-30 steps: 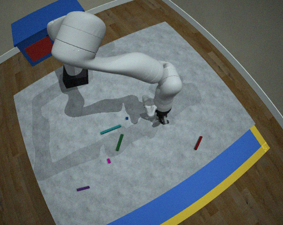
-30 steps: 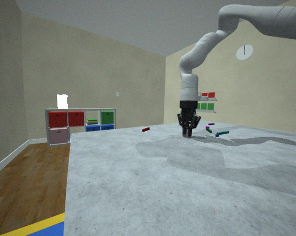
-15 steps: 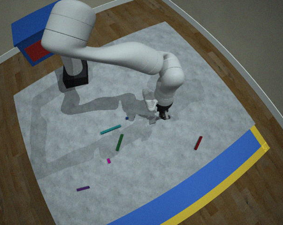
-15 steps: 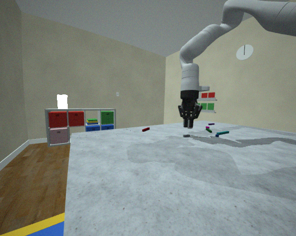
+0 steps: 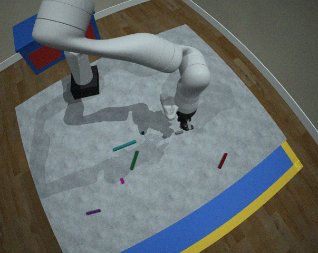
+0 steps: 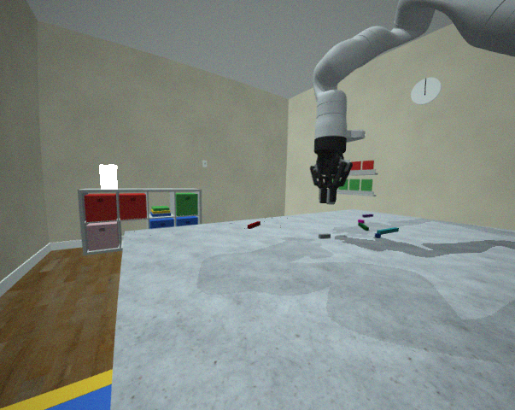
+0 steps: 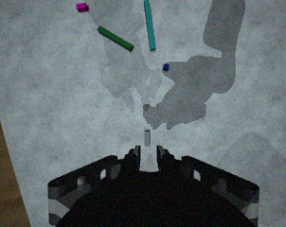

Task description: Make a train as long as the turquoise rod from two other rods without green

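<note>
My gripper is now 210 mm short of the red rod, 60 mm to the right of it and 100 mm above it. The rest, counted from my hand: small blue rod (90 mm behind, 120 mm to the right, 100 mm below); then grey rod (100 mm below); then green rod (20 mm behind, 220 mm to the right, 100 mm below).
</note>
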